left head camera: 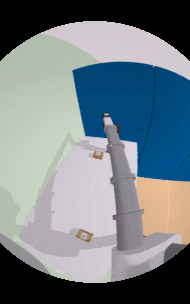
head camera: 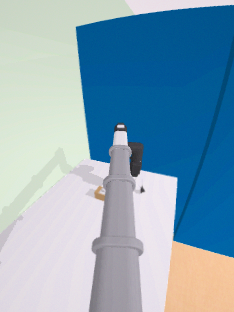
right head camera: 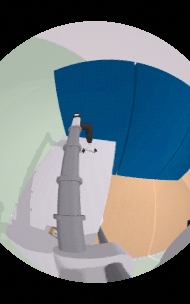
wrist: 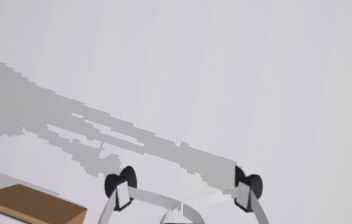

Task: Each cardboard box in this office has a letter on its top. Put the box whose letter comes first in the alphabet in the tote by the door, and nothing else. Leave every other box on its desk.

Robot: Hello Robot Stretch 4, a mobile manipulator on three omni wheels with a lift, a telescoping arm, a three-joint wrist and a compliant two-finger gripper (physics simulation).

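Places are measured from the robot's base along level axes (x ahead, y left, z up), in metres.
Where they show: gripper, between the fingertips: [right head camera: 88, 151] [wrist: 178, 179].
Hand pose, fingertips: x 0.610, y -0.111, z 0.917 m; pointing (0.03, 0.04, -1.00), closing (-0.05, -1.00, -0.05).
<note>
After its pixels a point has its place.
My gripper [right head camera: 89, 150] {x 0.610, y -0.111, z 0.917 m} [wrist: 178, 179] {x 0.610, y -0.111, z 0.917 m} is open and empty above the far part of the white desk [head camera: 55, 255] {x 0.232, y 0.215, z 0.915 m} [left head camera: 75, 200] {x 0.123, y 0.231, z 0.915 m} [right head camera: 95, 185] {x 0.233, y -0.144, z 0.915 m} [wrist: 225, 75] {x 0.724, y -0.171, z 0.915 m}. A cardboard box [head camera: 99, 193] {x 0.549, y 0.069, z 0.965 m} [left head camera: 98, 155] {x 0.538, y 0.041, z 0.959 m} [wrist: 45, 204] {x 0.594, y 0.030, z 0.937 m} stands on the desk to the left of the gripper, outside the fingers; the wrist view cuts it off at the lower left. A second cardboard box [left head camera: 84, 235] {x -0.135, y 0.141, z 0.965 m} [right head camera: 53, 231] {x -0.128, y 0.158, z 0.966 m} lies at the near end of the desk, partly behind the arm in the right head view. Both have pale labels, whose letters I cannot read here. The tote does not show.
A tall blue panel [head camera: 150, 75] {x 0.944, y -0.232, z 1.550 m} [left head camera: 110, 95] {x 0.970, y -0.162, z 1.448 m} [right head camera: 95, 95] {x 0.942, y -0.237, z 1.436 m} stands behind the far end of the desk and on its right. A pale green wall [head camera: 35, 100] {x 0.729, y 0.406, z 1.448 m} [left head camera: 30, 135] {x 0.419, y 0.519, z 1.349 m} runs along the left. Tan floor [head camera: 200, 280] {x 0.408, y -0.786, z -0.035 m} [left head camera: 152, 200] {x 0.140, y -0.927, z -0.035 m} [right head camera: 130, 215] {x -0.115, y -0.705, z -0.035 m} shows to the right of the desk.
</note>
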